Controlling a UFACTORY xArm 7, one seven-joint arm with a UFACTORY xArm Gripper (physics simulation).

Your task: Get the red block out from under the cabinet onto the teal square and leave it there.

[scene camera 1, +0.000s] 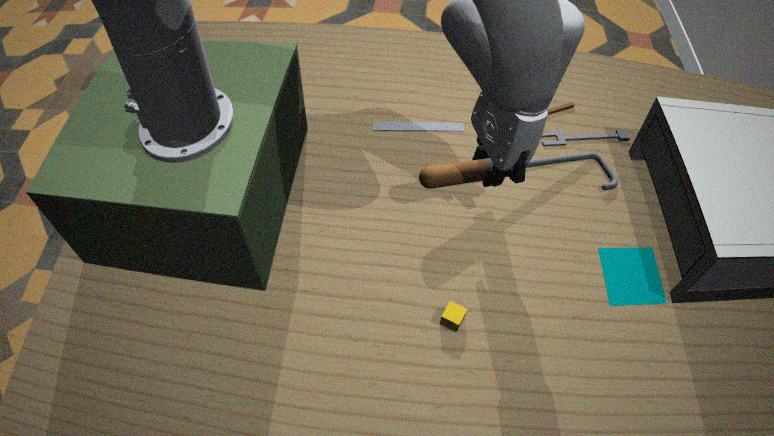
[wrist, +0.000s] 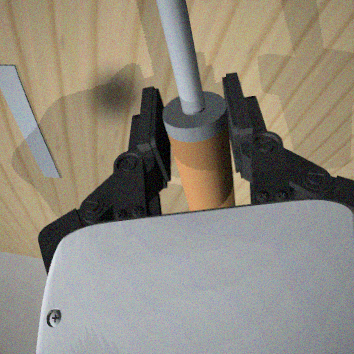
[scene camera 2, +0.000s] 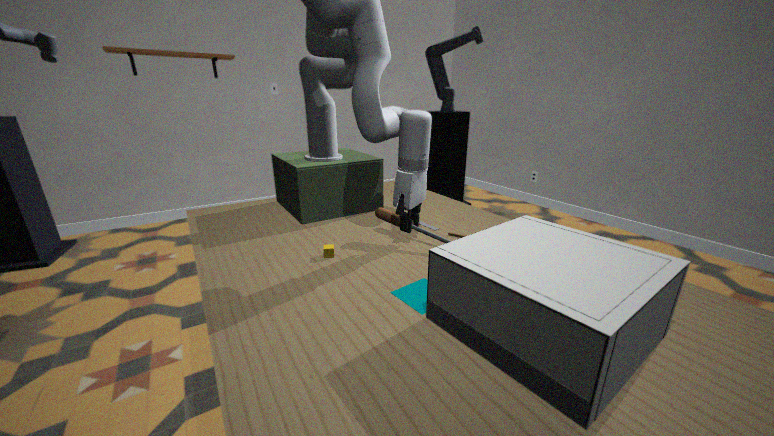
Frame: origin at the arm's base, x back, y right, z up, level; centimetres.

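Where they show: gripper, fingertip midpoint: (scene camera 1: 486, 173) (wrist: 193, 101) (scene camera 2: 409, 228); arm's base, link origin: (scene camera 1: 186, 124) (scene camera 2: 323, 158).
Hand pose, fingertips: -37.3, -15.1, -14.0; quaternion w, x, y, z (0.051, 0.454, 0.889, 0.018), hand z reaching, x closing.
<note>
Each offset is from my fingertips to the top centre of the thing, as dx, dy, dz. "spot": to the spot under its first point.
My gripper (scene camera 1: 504, 176) (scene camera 2: 410, 224) (wrist: 193, 101) is shut on the wooden handle of a hooked grey rod (scene camera 1: 460, 172) (scene camera 2: 387, 215) (wrist: 202, 172), near the handle's collar. The tool is held above the table, its rod reaching toward the cabinet and its bent end short of the cabinet's side in scene camera 1. The cabinet @(-41.0, -6.6, +9.6) (scene camera 1: 725, 173) (scene camera 2: 557, 270) is a low box with a white top and dark sides. The teal square @(spot: -24.5, +8.6, -3.9) (scene camera 1: 628, 276) (scene camera 2: 414, 295) lies flat beside it, partly hidden by it in scene camera 2. The red block does not show in any view.
A yellow block @(-0.5, +22.2, -1.4) (scene camera 1: 453, 315) (scene camera 2: 328, 251) lies on the table. A flat grey strip @(+12.6, -9.5, -3.8) (scene camera 1: 418, 126) (wrist: 30, 122) lies behind the tool. A thin tool with a forked grey end @(-15.6, -16.7, -3.1) (scene camera 1: 590, 137) lies near the cabinet. The arm's green base box (scene camera 1: 162, 184) (scene camera 2: 327, 186) stands at the left.
</note>
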